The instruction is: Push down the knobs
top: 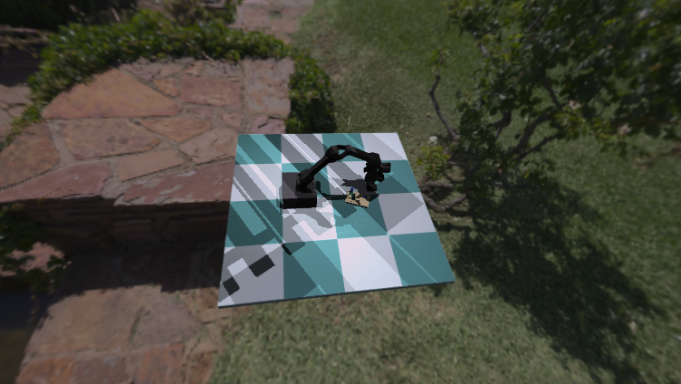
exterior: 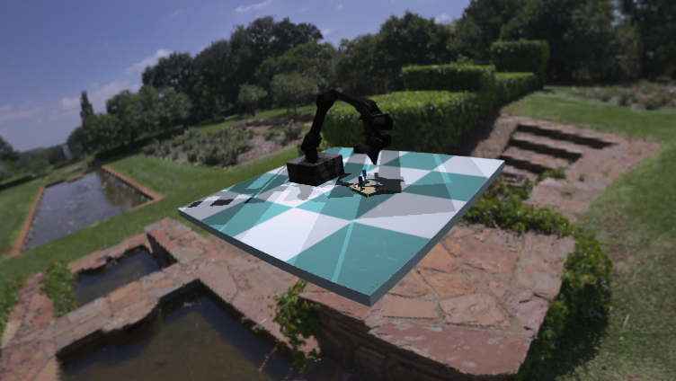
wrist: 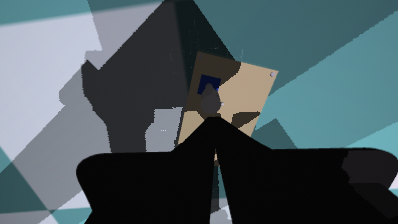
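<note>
Now: the blue potentiometer 70 mm below my gripper tip.
</note>
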